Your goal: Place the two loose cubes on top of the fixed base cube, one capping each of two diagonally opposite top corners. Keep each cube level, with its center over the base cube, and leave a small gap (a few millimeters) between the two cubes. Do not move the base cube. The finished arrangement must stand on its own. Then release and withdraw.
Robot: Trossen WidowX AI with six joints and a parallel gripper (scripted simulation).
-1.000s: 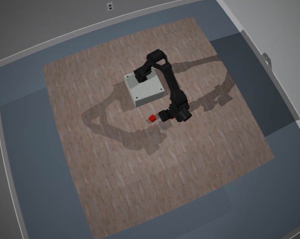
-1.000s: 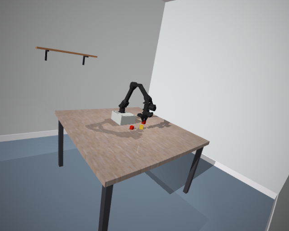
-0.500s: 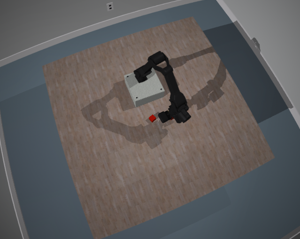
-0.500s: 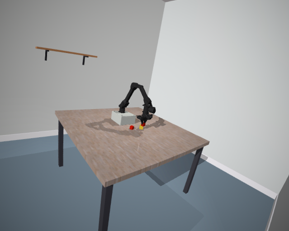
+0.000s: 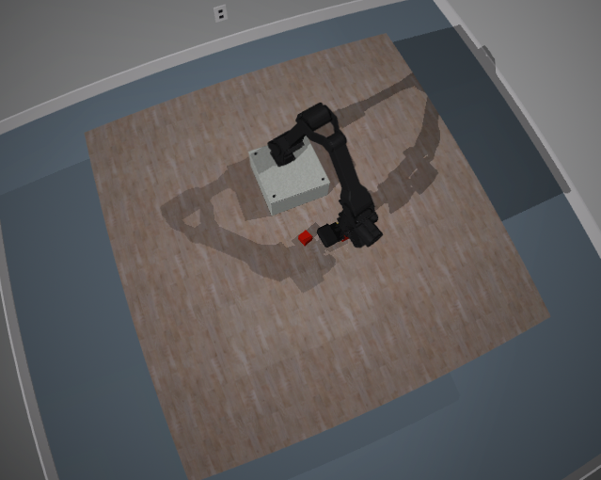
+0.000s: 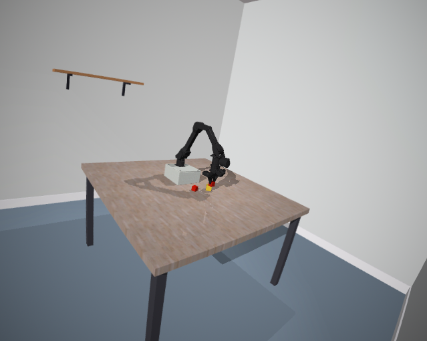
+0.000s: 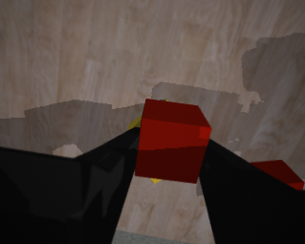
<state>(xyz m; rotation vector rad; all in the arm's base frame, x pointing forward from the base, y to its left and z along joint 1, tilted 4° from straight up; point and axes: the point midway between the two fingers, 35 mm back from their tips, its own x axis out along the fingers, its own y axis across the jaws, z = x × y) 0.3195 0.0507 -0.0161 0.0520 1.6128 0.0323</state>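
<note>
Right now the yellow cube is 2 cm behind my gripper tip and 4 cm below it.
</note>
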